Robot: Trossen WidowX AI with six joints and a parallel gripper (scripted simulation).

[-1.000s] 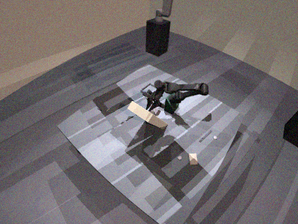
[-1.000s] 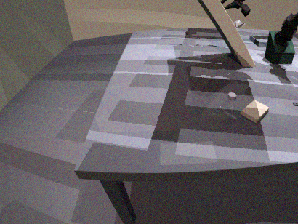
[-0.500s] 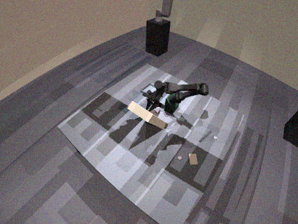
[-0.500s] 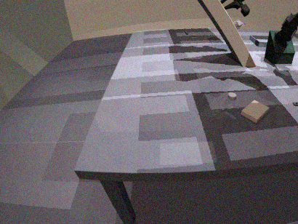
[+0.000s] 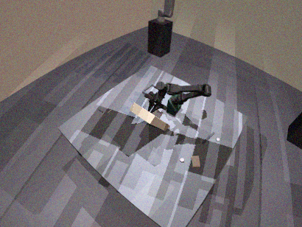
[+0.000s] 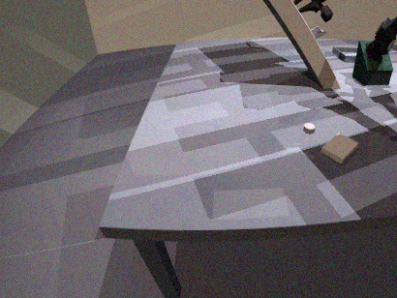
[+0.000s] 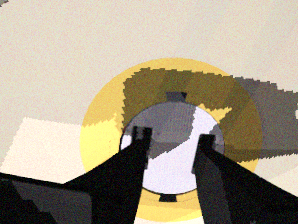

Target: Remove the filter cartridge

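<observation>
My gripper tip is now 10 mm short of the round pale cartridge and 10 mm above it. Round my gripper tip: service panel 80 mm below, 30 mm behind.
</observation>
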